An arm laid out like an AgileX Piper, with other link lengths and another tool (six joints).
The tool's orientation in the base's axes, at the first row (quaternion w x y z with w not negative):
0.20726, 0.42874, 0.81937, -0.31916
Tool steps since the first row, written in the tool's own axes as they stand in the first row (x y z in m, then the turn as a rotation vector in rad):
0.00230, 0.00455, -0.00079, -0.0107, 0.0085, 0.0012
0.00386, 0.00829, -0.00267, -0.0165, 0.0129, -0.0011
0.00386, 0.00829, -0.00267, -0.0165, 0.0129, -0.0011
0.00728, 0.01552, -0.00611, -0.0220, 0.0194, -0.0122
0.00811, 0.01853, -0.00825, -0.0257, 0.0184, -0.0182
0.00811, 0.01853, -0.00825, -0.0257, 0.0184, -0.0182
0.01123, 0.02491, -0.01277, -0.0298, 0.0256, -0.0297
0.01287, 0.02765, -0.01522, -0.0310, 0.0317, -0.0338
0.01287, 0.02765, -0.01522, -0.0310, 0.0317, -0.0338
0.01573, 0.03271, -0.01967, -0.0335, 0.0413, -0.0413
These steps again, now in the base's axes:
0.00249, 0.00382, -0.00242, 0.0130, -0.0033, 0.0028
0.00464, 0.00763, -0.00333, 0.0197, -0.0031, 0.0064
0.00464, 0.00763, -0.00333, 0.0197, -0.0031, 0.0064
0.00858, 0.01509, -0.00548, 0.0274, 0.0043, 0.0155
0.01049, 0.01835, -0.00551, 0.0282, 0.0060, 0.0223
0.01049, 0.01835, -0.00551, 0.0282, 0.0060, 0.0223
0.01382, 0.02603, -0.00642, 0.0357, 0.0148, 0.0305
0.01505, 0.02986, -0.00663, 0.0412, 0.0196, 0.0321
0.01505, 0.02986, -0.00663, 0.0412, 0.0196, 0.0321
0.01742, 0.03678, -0.00697, 0.0501, 0.0275, 0.0356

